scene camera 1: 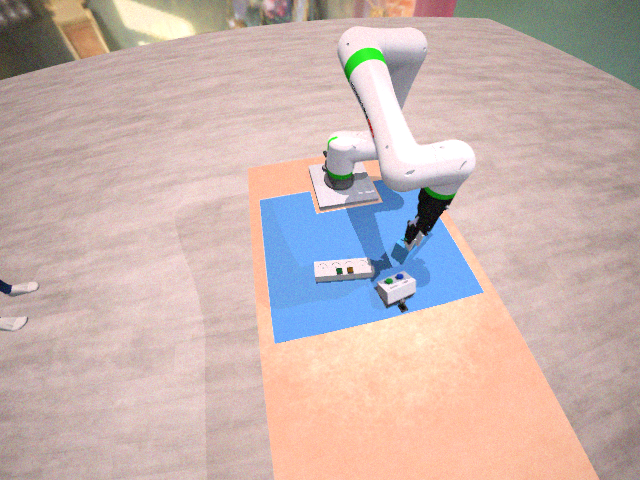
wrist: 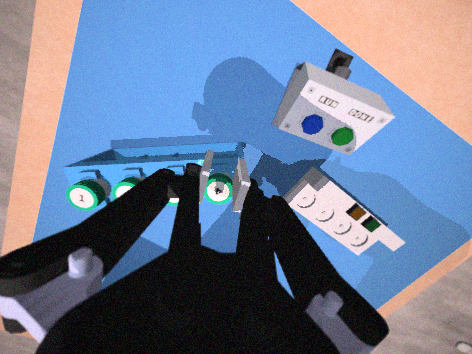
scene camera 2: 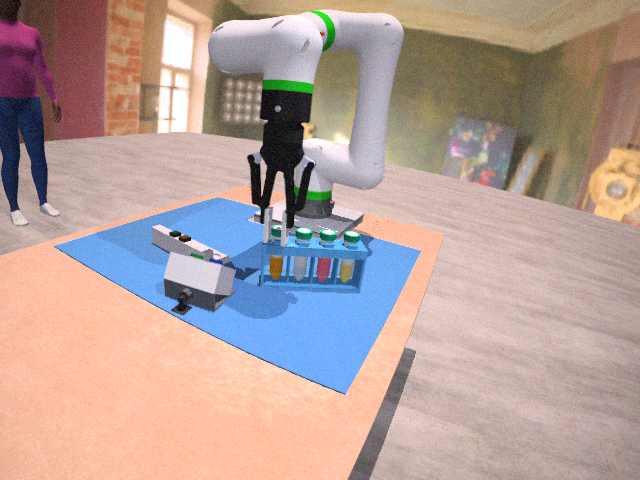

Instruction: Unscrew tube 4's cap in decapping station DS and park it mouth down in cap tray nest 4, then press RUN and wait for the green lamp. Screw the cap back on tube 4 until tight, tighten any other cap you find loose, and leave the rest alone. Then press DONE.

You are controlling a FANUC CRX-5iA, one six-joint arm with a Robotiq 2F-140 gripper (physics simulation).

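Seen in the pictures: gripper, between the fingertips: (scene camera 1: 411,245) (wrist: 223,166) (scene camera 2: 275,242); arm's base, origin of its link: (scene camera 1: 339,179) (scene camera 2: 310,210).
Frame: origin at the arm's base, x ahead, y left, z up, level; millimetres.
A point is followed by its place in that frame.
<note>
The blue decapping station (scene camera 1: 399,252) {x 485, y 67, z 26 mm} (scene camera 2: 336,252) {x 443, y 217, z 60 mm} (wrist: 145,151) {x 432, y 222, z -24 mm} holds tubes with green-rimmed white caps. Tube 4 (scene camera 2: 276,267) {x 485, y 103, z 11 mm}, with orange liquid, stands in the end place beside the button box. Its cap (scene camera 2: 277,230) {x 488, y 100, z 95 mm} (wrist: 219,190) {x 473, y 96, z 96 mm} sits on top of it. My gripper (scene camera 1: 413,241) {x 494, y 101, z 72 mm} (scene camera 2: 275,233) {x 494, y 101, z 72 mm} (wrist: 223,166) {x 494, y 101, z 72 mm} points down with one pale finger pad on each side of that cap and is shut on it. The cap tray (scene camera 1: 325,273) {x 474, y -228, z 17 mm} (scene camera 2: 160,235) {x 484, y -228, z 5 mm} (wrist: 320,200) {x 475, y -99, z -17 mm} shows ring-marked nests with no cap in them. The button box (scene camera 1: 397,289) {x 627, y -22, z 51 mm} (scene camera 2: 193,276) {x 639, y 3, z 27 mm} (wrist: 345,97) {x 621, y 4, z 55 mm} has a blue RUN button (wrist: 312,124) {x 581, y 17, z 43 mm} and a green DONE button (wrist: 343,136) {x 585, y -28, z 43 mm}.
A green lamp (scene camera 1: 339,270) {x 483, y -178, z 25 mm} (wrist: 370,224) {x 483, y -173, z 25 mm} and an amber lamp (scene camera 1: 349,270) {x 494, y -143, z 25 mm} (wrist: 357,212) {x 494, y -137, z 25 mm} on the tray look dark. Cap 1 (scene camera 2: 352,237) {x 416, y 240, z 91 mm} (wrist: 84,196) {x 404, y 232, z 93 mm} is at the station's far end. My fingers partly hide the neighbouring caps in the wrist view. A person (scene camera 2: 23,93) stands beyond the table.
</note>
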